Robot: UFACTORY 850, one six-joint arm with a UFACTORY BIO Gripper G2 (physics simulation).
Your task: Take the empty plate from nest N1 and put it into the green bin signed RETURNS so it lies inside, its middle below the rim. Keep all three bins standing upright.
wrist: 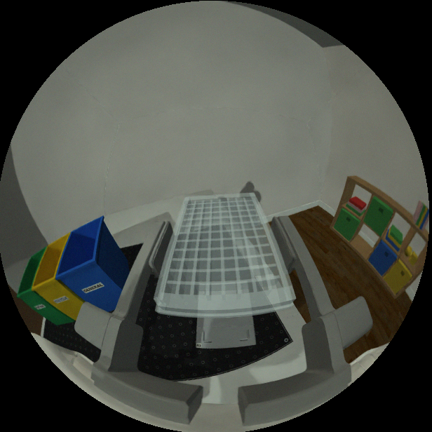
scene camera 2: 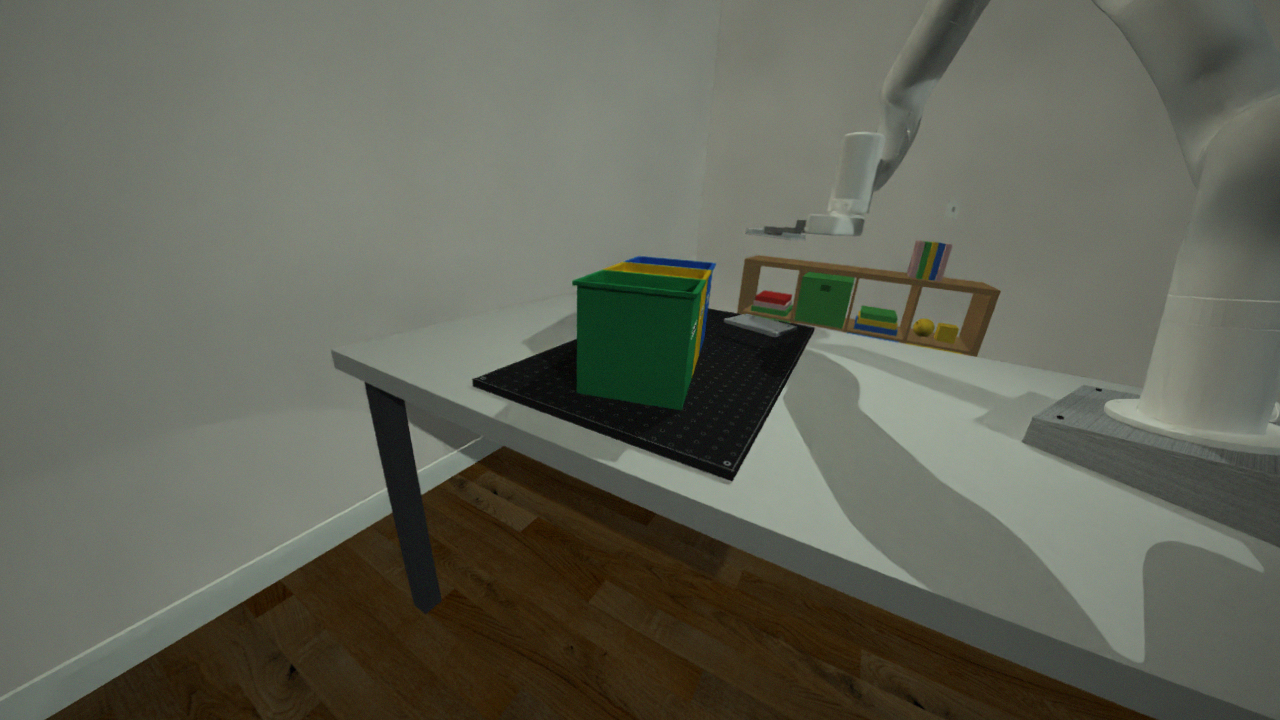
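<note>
My gripper (scene camera 2: 785,230) (wrist: 224,245) is shut on the clear gridded plate (scene camera 2: 757,231) (wrist: 220,265), which lies between the two fingers, roughly level. It is held high above the far part of the black mat, above and beyond the bins in the scene view. The grey nest (scene camera 2: 759,325) (wrist: 226,334) lies on the mat under it, without a plate on it; its small label is not readable. The green bin (scene camera 2: 635,340) (wrist: 56,317) stands upright at the near end of the row in the scene view, far left in the wrist view. Its inside floor is hidden.
The yellow bin (scene camera 2: 653,268) (wrist: 70,309) and blue bin (scene camera 2: 675,262) (wrist: 107,265) stand upright beside it on the black mat (scene camera 2: 716,420) (wrist: 170,350). The blue one is nearest the gripper. A wooden shelf (scene camera 2: 868,271) (wrist: 366,184) stands beyond the table. The arm base (scene camera 2: 1212,358) is at right.
</note>
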